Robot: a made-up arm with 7 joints.
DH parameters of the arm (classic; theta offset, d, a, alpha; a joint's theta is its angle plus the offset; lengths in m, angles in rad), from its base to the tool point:
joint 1: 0 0.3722 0 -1.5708
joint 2: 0 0 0 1.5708
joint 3: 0 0.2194 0.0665 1.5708
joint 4: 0 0 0.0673 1.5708
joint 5: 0 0.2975 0 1.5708
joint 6: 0 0 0.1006 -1.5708
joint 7: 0 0.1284 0 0
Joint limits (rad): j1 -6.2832..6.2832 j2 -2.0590..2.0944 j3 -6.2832..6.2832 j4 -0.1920..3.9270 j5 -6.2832..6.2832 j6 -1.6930..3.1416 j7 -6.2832..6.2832
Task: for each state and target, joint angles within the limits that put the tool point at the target. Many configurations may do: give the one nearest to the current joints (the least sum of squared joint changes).
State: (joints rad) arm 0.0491 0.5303 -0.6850 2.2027 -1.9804 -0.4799 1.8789
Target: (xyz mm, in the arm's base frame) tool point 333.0 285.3 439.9
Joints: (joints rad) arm 0.5878 0.4498 -0.2321 1.7619 -2.1551 -1.0441 1.8789
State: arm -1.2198 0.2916 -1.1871 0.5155 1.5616 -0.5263 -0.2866
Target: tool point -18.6 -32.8 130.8
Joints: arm -0.9828 -0.3798 -1.7227 -0.1920 1.6166 0.2356 -0.2866
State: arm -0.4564 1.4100 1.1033 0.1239 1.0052 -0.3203 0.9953
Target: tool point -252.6 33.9 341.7
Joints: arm -0.0316 1.9600 0.9468 -0.1920 1.0987 0.0324 0.9953
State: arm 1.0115 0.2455 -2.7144 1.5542 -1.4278 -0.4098 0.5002
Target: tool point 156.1 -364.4 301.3
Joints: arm 1.1510 -0.2220 -2.6816 0.8062 -1.6928 -0.3484 0.5002
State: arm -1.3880 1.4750 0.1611 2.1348 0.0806 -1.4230 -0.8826
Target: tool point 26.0 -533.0 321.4
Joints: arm -1.5232 1.4185 0.1279 2.1734 0.1115 -1.3826 -0.8826
